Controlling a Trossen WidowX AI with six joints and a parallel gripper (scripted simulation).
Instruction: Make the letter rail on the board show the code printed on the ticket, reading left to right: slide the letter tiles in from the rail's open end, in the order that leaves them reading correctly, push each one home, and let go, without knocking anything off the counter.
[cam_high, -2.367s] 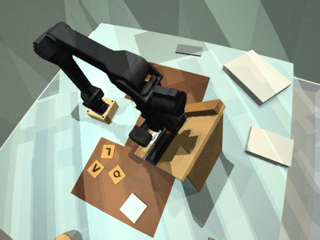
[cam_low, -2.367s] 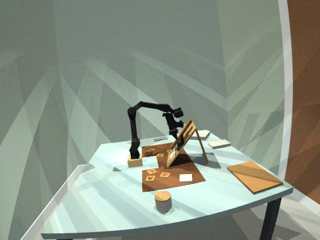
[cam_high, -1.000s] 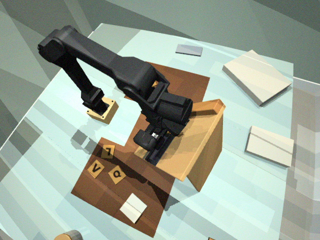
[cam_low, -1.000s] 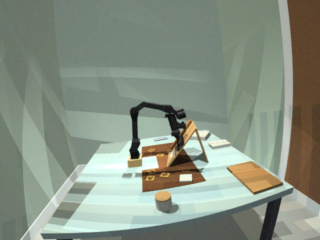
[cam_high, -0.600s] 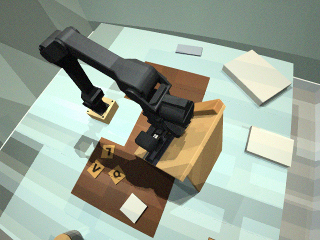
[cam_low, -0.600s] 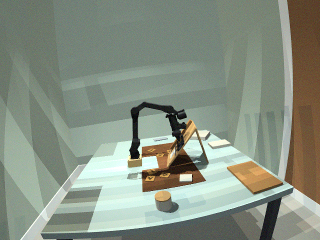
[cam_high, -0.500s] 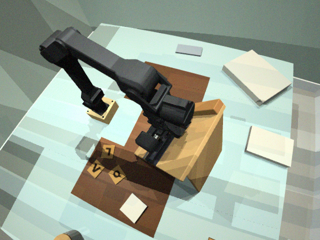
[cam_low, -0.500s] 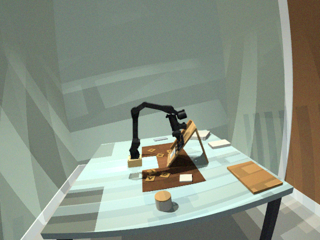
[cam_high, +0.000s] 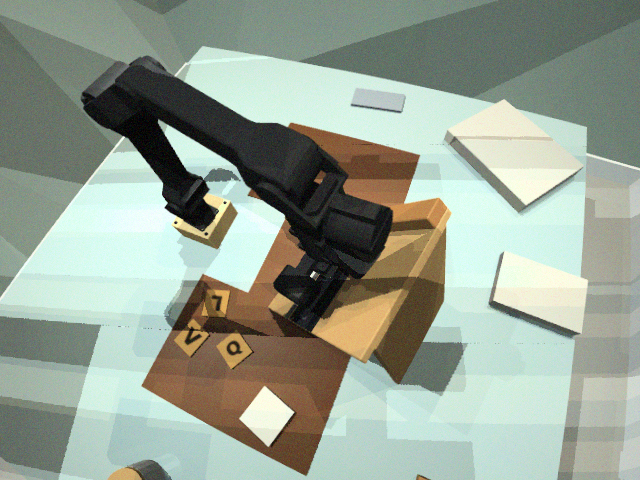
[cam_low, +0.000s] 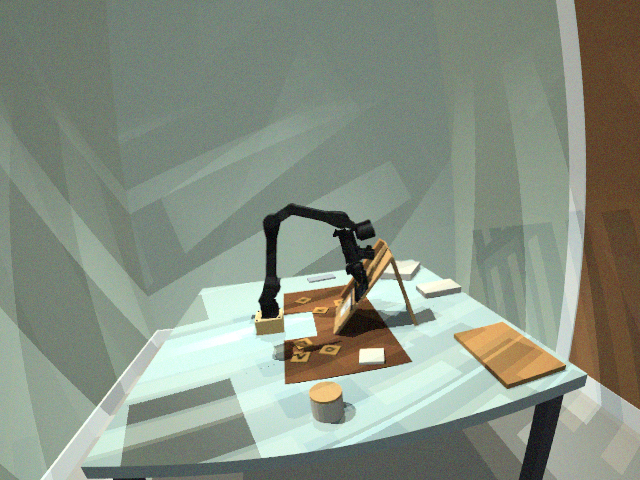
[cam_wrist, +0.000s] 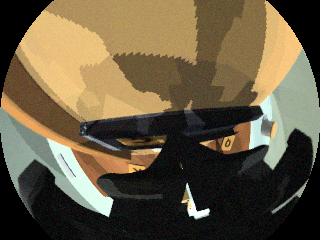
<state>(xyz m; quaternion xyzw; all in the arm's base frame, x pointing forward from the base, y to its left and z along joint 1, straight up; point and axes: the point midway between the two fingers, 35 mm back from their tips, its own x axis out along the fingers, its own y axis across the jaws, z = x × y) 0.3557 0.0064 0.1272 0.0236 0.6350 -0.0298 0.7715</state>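
My gripper tip is now 4 cm to the right of the s tile. Also, from my gripper tip: white ticket 9 cm below, 6 cm behind; then brown mat 16 cm behind, 15 cm below, 2 cm to the left; then k tile 17 cm behind, 15 cm below, 12 cm to the left.
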